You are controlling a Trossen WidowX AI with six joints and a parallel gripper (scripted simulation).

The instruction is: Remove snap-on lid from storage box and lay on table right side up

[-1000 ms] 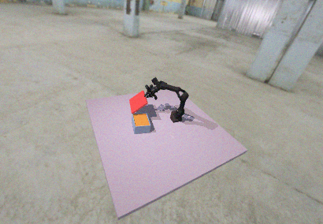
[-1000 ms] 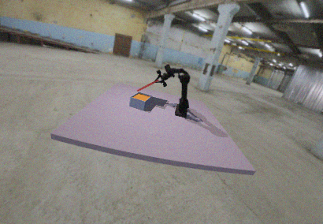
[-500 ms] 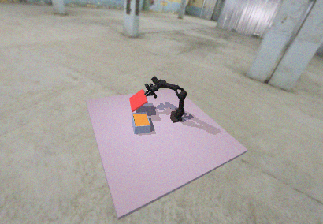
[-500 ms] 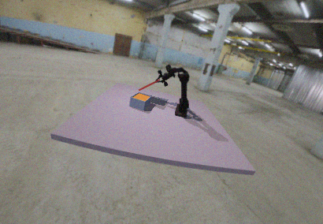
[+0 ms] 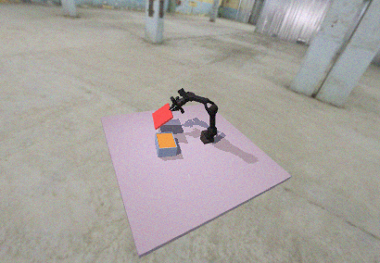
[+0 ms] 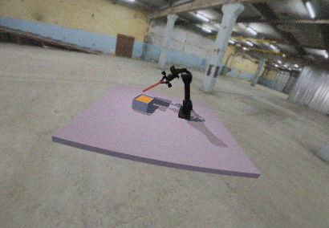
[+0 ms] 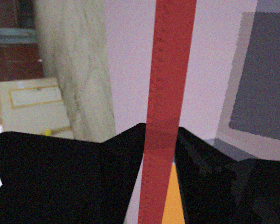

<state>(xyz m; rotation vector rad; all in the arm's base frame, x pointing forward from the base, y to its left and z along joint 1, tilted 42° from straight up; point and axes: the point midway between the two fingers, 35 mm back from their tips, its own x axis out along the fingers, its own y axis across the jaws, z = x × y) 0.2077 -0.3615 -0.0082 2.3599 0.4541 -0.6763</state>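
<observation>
Right now the lid is 6 cm ahead of my gripper tip, 5 cm below it and 3 cm to the right of it. Round my gripper tip: blue-grey storage box 20 cm to the left, 18 cm below, 15 cm ahead.
</observation>
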